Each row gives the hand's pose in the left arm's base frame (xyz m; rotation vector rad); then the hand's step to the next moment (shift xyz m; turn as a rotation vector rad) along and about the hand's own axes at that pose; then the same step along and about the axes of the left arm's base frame.
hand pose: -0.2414 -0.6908 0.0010 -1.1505 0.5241 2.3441
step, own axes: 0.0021 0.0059 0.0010 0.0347 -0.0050 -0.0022
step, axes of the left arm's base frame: -0.0051 -0.0038 -0.0004 -0.0144 0.0114 -0.0300
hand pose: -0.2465 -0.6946 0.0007 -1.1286 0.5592 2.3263
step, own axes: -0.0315 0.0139 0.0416 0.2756 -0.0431 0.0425
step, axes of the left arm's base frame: -0.0164 0.0041 0.0513 -0.1484 0.1264 -0.2040
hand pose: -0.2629 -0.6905 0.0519 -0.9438 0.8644 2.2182
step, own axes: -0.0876 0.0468 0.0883 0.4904 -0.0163 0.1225
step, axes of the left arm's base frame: -0.0169 0.0143 0.1310 -0.3254 0.2218 -0.3174
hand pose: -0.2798 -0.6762 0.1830 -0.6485 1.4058 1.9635
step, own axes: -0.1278 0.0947 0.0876 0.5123 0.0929 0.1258
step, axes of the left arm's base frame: 0.0149 0.0348 0.1776 -0.4204 0.2041 -0.2618
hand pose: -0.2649 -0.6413 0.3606 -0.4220 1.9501 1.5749
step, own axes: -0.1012 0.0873 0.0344 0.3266 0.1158 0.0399
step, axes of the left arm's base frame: 0.0361 0.0429 0.1261 -0.3108 0.1055 -0.1181
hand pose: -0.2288 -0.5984 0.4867 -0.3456 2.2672 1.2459
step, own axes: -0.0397 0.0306 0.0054 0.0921 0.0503 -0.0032
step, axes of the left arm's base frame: 0.0207 0.0200 0.0414 -0.1004 0.0272 -0.0145
